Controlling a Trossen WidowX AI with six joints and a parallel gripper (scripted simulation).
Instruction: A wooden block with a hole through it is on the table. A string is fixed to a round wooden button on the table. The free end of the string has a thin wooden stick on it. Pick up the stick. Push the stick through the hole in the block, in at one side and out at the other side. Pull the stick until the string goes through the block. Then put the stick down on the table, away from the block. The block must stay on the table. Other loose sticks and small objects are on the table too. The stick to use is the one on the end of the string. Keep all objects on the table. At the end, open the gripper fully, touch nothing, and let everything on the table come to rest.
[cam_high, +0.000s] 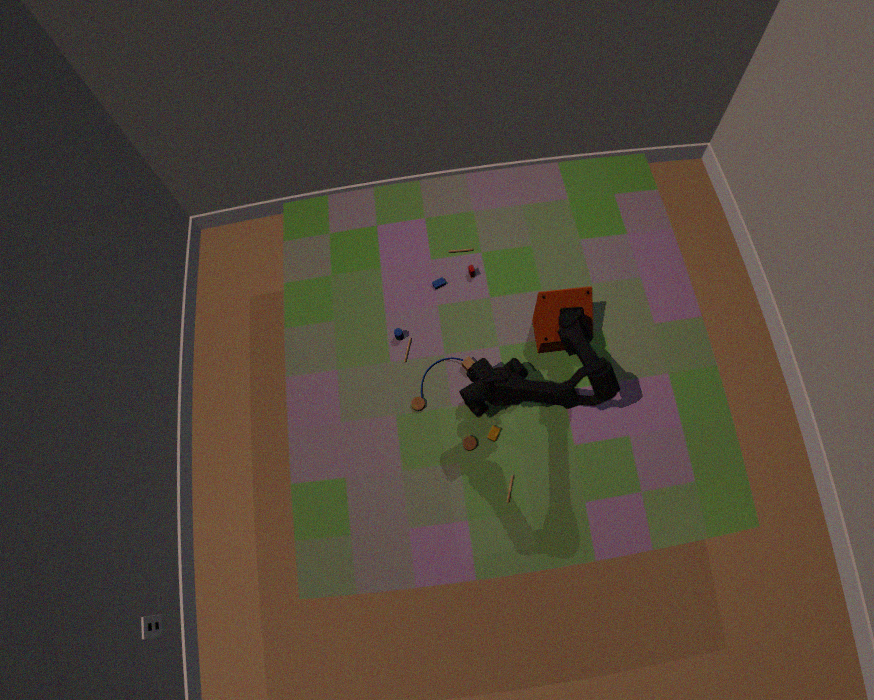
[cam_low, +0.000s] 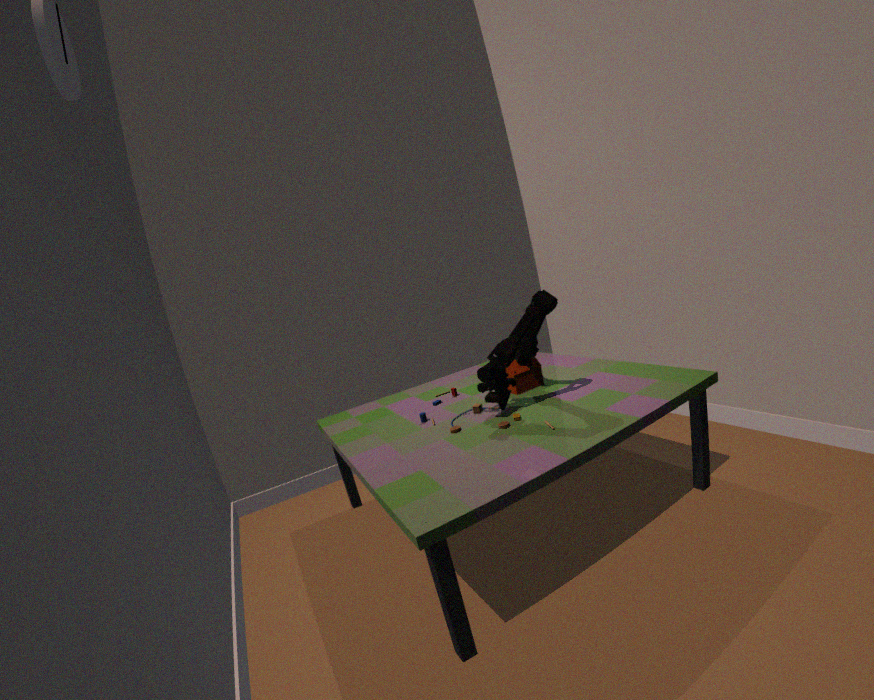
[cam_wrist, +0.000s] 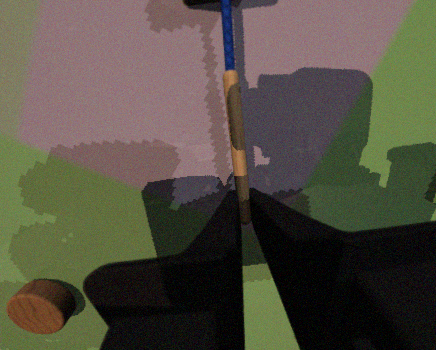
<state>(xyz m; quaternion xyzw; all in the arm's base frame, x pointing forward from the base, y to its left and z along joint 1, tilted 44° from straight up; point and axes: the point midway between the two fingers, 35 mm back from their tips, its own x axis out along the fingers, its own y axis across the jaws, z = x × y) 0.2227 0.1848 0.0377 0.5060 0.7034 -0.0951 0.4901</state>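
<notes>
Now: gripper tip 12 cm to the right of the yellow block and 1 cm short of it. Round my gripper tip: wooden disc 14 cm to the left, 8 cm ahead; thin wooden stick 3 cm to the right, 2 cm ahead, 1 cm above; wooden block 9 cm to the right, 7 cm ahead, 1 cm above.
</notes>
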